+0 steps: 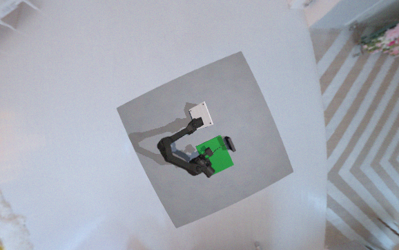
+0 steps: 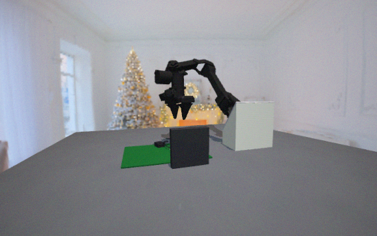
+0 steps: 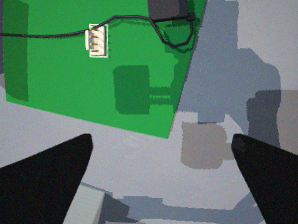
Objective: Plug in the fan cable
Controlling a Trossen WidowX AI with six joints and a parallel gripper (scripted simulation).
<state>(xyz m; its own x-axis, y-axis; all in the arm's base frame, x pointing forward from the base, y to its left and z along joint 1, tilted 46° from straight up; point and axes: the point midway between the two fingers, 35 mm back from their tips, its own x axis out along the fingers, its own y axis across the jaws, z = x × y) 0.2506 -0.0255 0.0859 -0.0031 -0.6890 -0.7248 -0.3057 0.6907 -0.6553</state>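
Now: gripper tip 100 mm above the black fan plug, 90 mm short of it and 30 mm to the right of it. From my gripper tip the other things lie so: black fan: 250 mm to the left, 60 mm below, 10 mm ahead; board: 130 mm below, 110 mm to the left, 80 mm ahead; white four-pin fan header: 120 mm below, 90 mm to the left, 40 mm ahead.
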